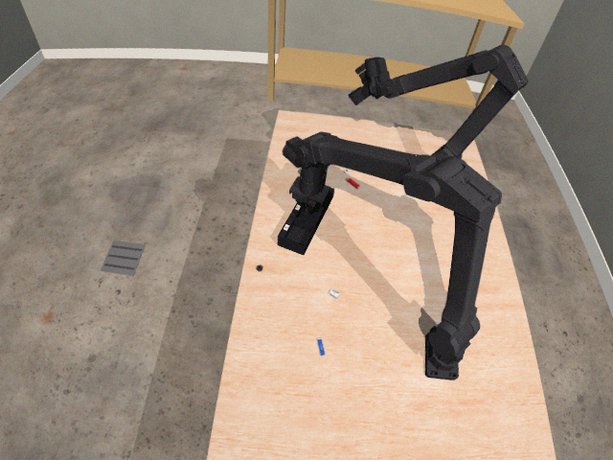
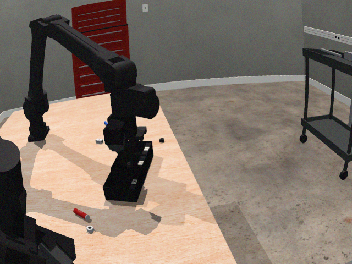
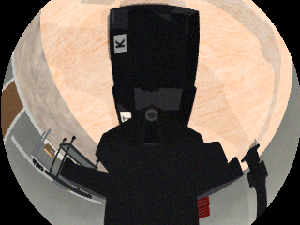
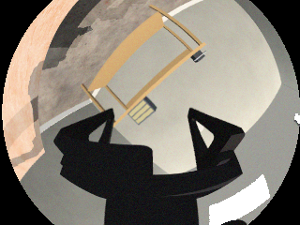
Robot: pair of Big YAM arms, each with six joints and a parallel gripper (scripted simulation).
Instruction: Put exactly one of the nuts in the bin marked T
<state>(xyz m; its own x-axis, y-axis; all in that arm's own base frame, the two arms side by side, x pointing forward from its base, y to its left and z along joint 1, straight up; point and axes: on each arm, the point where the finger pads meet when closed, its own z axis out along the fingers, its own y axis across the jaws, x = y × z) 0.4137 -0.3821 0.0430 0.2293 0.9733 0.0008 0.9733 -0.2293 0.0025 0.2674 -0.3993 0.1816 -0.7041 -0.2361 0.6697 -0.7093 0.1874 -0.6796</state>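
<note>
Now: left hand 2 cm above the black bin. Also, from my left hand: grey nut: 24 cm to the right, 10 cm behind, 4 cm below; then blue cylinder: 40 cm to the left, 12 cm behind, 4 cm below; then red cylinder: 19 cm to the right, 12 cm behind, 4 cm below.
</note>
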